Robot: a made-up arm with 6 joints.
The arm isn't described. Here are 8 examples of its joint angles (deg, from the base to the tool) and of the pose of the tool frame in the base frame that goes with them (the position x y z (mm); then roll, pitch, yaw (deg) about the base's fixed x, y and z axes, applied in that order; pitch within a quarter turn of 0, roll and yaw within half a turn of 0).
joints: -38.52 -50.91 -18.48 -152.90 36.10 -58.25
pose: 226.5 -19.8 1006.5 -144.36 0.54 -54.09
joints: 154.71 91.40 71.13 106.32 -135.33 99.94
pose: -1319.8 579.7 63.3 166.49 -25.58 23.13
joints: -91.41 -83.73 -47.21 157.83 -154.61 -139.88
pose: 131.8 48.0 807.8 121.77 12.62 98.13
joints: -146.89 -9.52 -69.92 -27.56 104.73 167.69
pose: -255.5 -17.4 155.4 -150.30 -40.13 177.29
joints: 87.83 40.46 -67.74 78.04 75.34 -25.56
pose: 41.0 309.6 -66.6 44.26 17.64 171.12
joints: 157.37 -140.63 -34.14 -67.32 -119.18 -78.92
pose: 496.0 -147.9 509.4 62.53 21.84 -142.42
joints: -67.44 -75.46 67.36 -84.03 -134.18 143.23
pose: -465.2 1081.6 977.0 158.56 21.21 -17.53
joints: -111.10 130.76 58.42 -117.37 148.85 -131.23
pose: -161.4 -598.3 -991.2 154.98 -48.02 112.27
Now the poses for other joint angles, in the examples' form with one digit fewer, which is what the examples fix.
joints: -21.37 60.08 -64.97 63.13 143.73 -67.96
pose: 181 -139 -164 104.4 -30.4 16.4
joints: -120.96 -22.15 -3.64 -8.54 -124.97 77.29
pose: -380 -362 1063 75.8 71.9 36.0
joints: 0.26 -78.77 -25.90 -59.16 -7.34 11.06
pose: -72 -73 907 40.7 -48.7 9.8
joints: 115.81 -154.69 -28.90 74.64 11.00 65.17
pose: 404 -750 191 53.4 -50.1 -80.8
